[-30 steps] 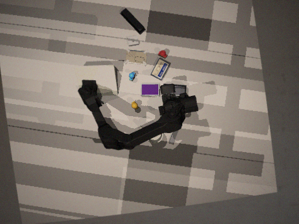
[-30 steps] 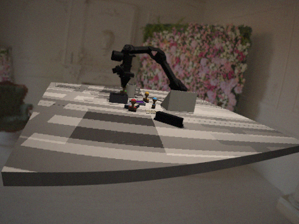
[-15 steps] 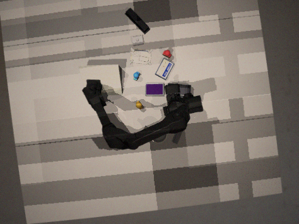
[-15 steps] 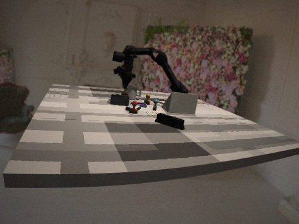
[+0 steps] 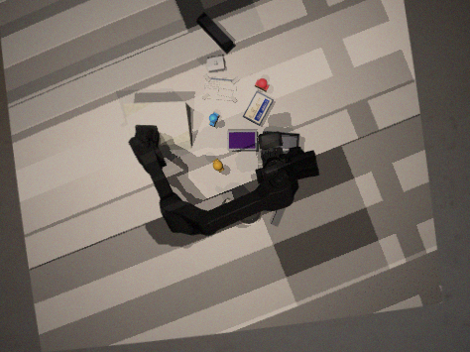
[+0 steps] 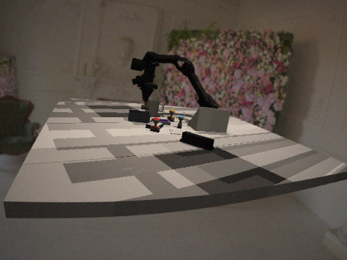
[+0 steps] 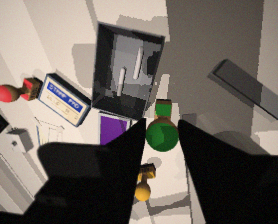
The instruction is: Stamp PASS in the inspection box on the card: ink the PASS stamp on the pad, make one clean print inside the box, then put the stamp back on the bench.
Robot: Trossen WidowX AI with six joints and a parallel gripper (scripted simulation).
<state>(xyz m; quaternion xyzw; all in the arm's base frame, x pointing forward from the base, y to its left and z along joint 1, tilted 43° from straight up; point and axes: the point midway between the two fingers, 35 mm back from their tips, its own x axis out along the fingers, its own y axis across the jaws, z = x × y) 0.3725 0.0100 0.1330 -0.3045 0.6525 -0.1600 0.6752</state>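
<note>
My gripper tip is 90 mm past the purple ink pad, 90 mm above it and 70 mm to the right of it. Round my gripper tip: grey bar: 130 mm to the right, 90 mm below, 40 mm ahead; green-knobbed stamp: 20 mm below, 10 mm behind; dark tray: 80 mm below, 60 mm to the left, 30 mm ahead.
</note>
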